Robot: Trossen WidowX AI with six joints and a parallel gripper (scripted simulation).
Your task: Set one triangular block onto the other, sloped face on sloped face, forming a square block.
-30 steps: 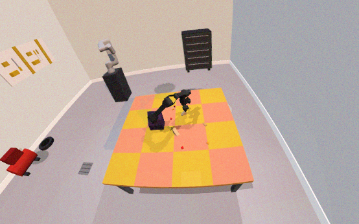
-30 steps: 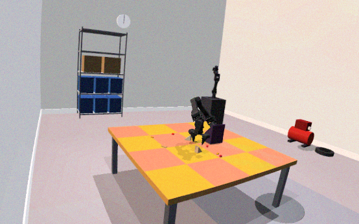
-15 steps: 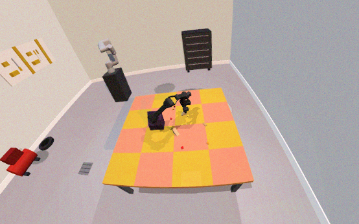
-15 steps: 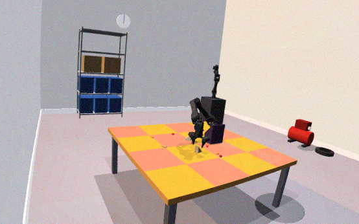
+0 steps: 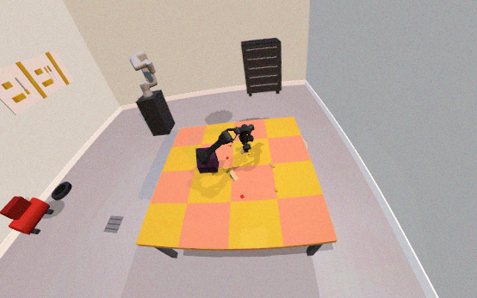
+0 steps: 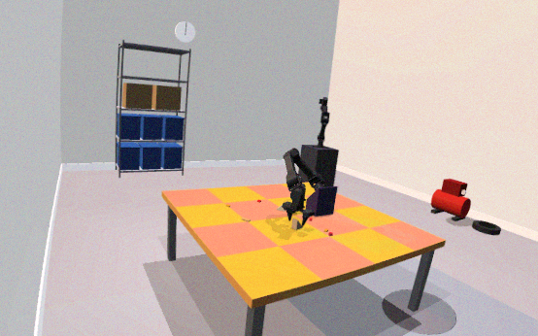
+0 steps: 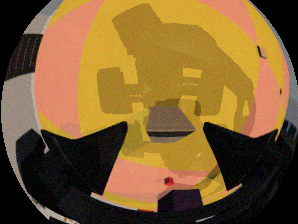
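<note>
Now: gripper tip 10 mm above the triangular block.
</note>
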